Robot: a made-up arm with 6 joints.
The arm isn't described. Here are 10 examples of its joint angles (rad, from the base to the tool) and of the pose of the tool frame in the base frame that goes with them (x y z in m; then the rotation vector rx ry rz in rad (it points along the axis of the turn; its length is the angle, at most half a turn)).
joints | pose
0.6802 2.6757 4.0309 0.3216 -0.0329 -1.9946 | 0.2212 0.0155 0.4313 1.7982 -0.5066 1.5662
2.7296 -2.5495 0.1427 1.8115 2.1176 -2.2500 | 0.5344 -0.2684 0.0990 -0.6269 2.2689 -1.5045
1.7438 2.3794 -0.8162 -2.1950 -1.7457 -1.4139 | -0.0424 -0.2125 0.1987 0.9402 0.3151 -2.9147
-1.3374 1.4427 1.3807 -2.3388 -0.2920 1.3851 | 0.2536 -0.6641 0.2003 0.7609 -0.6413 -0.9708
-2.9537 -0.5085 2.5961 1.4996 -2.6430 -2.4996 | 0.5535 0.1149 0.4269 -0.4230 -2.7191 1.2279
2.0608 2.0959 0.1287 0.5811 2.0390 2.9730 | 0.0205 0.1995 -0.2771 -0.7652 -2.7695 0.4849
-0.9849 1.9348 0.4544 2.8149 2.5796 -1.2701 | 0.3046 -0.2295 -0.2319 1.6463 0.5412 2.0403
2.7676 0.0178 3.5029 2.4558 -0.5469 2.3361 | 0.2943 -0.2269 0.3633 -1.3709 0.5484 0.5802
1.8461 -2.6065 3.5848 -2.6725 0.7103 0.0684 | -0.1844 0.2131 -0.0716 1.4334 1.6586 -0.0730
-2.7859 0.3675 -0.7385 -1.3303 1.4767 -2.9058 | -0.1771 -0.0318 0.1337 -1.3846 -2.6735 0.2725
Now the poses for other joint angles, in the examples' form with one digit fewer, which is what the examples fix.
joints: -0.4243 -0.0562 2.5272 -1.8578 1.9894 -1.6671
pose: -0.258 0.158 0.911 -0.425 0.387 -1.456
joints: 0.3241 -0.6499 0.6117 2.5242 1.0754 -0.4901
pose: -0.157 0.063 0.941 -2.163 -1.124 0.098
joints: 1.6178 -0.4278 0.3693 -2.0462 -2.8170 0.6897
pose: -0.073 0.248 0.770 0.693 0.264 -1.859
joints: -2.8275 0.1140 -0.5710 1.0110 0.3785 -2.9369
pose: -0.428 -0.064 0.406 -1.181 2.368 1.588
